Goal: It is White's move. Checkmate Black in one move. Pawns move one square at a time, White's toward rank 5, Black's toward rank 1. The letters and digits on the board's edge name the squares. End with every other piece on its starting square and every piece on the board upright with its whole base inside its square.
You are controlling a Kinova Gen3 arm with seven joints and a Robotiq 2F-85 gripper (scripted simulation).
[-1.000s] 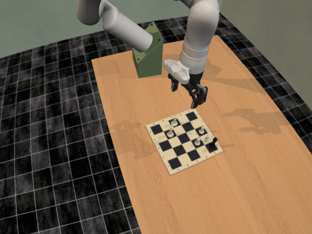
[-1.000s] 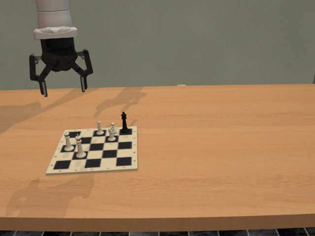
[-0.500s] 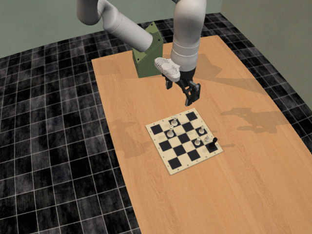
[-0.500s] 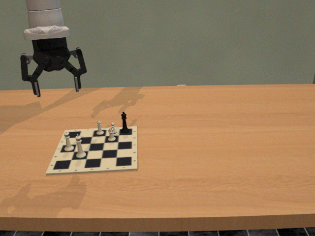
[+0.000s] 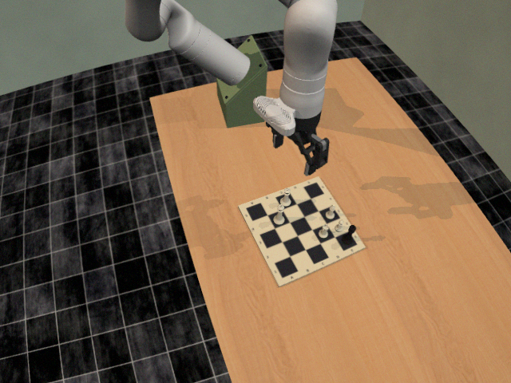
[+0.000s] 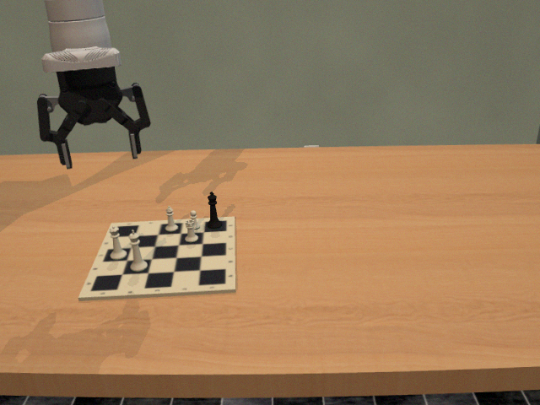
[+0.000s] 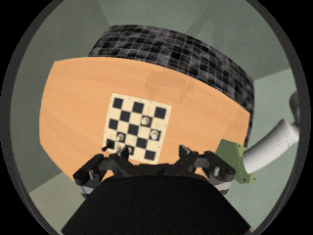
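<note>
The white chess piece is 140 mm below my hand. Also, from my hand: white pawn: 150 mm below, 100 mm to the left, 90 mm ahead; chessboard: 170 mm below, 70 mm ahead, 20 mm to the left; tall white piece: 130 mm below, 40 mm ahead, 30 mm to the right.
</note>
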